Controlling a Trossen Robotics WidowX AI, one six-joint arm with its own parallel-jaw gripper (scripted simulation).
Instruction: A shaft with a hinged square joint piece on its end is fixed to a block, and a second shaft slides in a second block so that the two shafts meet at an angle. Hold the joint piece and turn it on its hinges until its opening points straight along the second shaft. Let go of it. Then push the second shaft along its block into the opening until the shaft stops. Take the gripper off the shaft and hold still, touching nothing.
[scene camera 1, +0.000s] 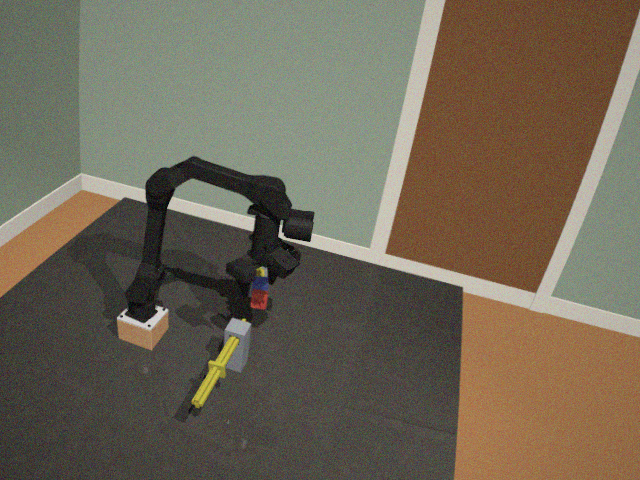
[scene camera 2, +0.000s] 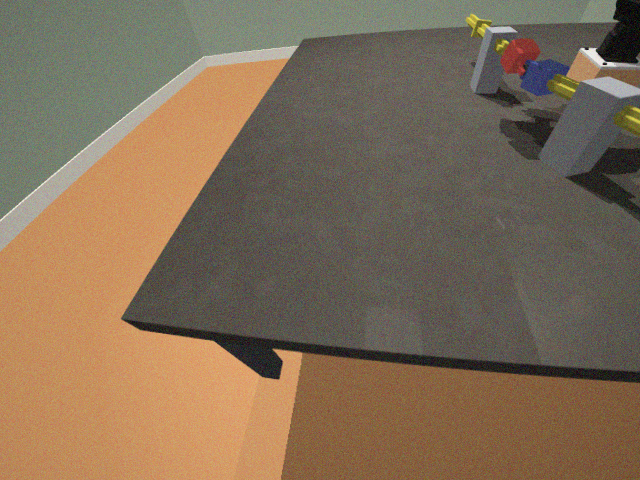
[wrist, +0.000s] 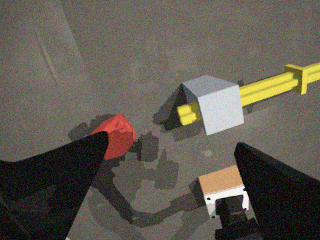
Path:
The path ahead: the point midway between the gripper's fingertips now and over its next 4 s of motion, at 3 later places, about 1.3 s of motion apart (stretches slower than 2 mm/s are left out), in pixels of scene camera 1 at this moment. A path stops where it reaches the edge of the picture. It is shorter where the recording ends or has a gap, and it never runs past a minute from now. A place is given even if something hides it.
The gripper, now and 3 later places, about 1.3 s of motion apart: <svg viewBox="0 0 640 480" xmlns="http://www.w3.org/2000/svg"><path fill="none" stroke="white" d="M258 290L257 296L258 305L254 315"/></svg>

